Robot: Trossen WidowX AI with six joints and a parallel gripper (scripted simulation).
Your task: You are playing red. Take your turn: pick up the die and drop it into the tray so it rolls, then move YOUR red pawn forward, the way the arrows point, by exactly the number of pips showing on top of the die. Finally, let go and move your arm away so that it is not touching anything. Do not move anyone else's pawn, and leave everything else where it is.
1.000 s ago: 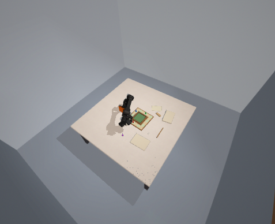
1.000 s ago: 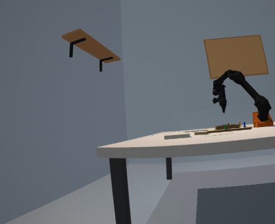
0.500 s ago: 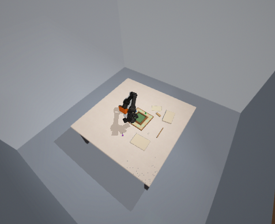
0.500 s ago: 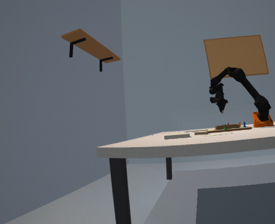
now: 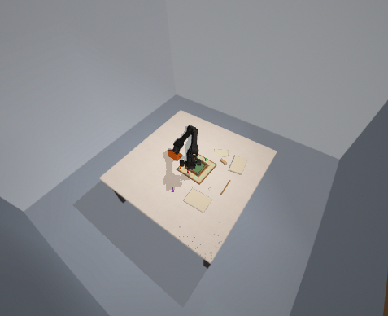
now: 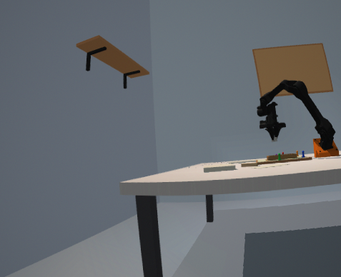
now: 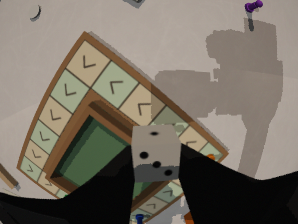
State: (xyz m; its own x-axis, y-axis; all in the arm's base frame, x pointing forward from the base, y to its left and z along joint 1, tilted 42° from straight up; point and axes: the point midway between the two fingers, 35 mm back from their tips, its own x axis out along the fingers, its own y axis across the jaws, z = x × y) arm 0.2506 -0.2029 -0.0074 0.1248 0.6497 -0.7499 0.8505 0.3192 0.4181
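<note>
The red pawn is 90 mm below my gripper tip, 40 mm behind it and 10 mm to the left of it. Also, from my gripper tip: white die (right at my gripper tip); blue pawn (200 mm to the left, 100 mm behind, 90 mm below); green tray (120 mm to the left, 110 mm below).
</note>
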